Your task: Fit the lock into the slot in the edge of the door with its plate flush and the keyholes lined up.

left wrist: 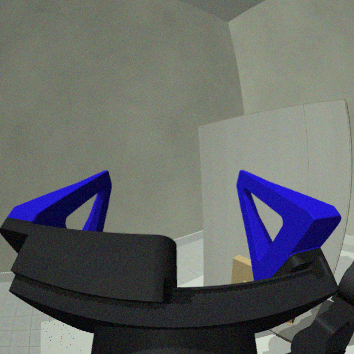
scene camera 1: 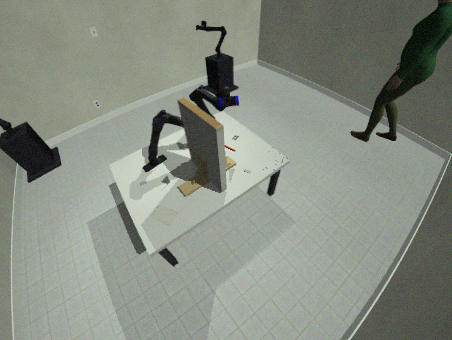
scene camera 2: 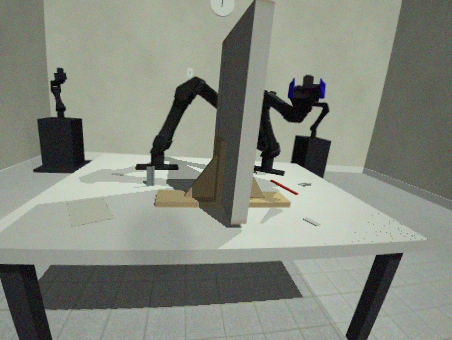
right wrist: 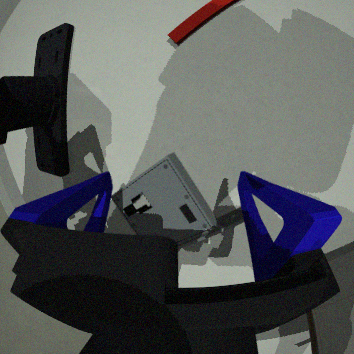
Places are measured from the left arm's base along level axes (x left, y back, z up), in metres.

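Pixels of known places: left gripper, between the fingertips: point(left wrist: 173, 177) point(scene camera 1: 229, 101) point(scene camera 2: 307, 79); right gripper, between the fingertips: point(right wrist: 174, 178); left arm's base, origin of its link: point(scene camera 2: 266, 170) point(right wrist: 50, 99); right arm's base, origin of its link: point(scene camera 1: 154, 163) point(scene camera 2: 157, 167).
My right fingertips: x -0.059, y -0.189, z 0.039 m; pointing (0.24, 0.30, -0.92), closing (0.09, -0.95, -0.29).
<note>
For each thing: its top centre in the pictures, then the offset to it from my right fingertips.
- door, centre of its top: point(left wrist: 260, 113) point(scene camera 2: 242, 26) point(scene camera 1: 198, 111) dz +0.513, dx -0.006, dy -0.317 m
- lock, centre of its top: point(right wrist: 155, 217) dz -0.013, dx -0.047, dy +0.018 m
- red rod, centre of its top: point(scene camera 2: 283, 186) dz -0.033, dx +0.174, dy -0.038 m
- small pale piece, centre of its top: point(scene camera 2: 311, 221) dz -0.037, dx +0.289, dy -0.326 m
- small grey block, centre of its top: point(scene camera 2: 150, 166) dz +0.037, dx -0.304, dy -0.334 m
The door point(scene camera 1: 200, 145) point(scene camera 2: 245, 125) point(left wrist: 250, 175) stands upright on the table; its slot does not show. The lock point(right wrist: 172, 192), a grey box with a flat plate and dark openings, shows in the right wrist view, turned at an angle, below and between the blue fingers. No finger is seen gripping it; its height above the table cannot be told. My right gripper point(right wrist: 174, 178) is open around or above it. My left gripper point(scene camera 1: 228, 101) point(scene camera 2: 307, 88) point(left wrist: 173, 177) is open and empty, high up beside the door.
A wooden stand point(scene camera 1: 187, 189) point(scene camera 2: 170, 199) point(left wrist: 242, 267) holds the door. A red rod point(scene camera 2: 284, 187) point(right wrist: 200, 20) and a small pale piece point(scene camera 2: 311, 221) lie right of the door in scene camera 2. A small grey block point(scene camera 2: 150, 176) stands left. A person point(scene camera 1: 420, 55) stands at the back.
</note>
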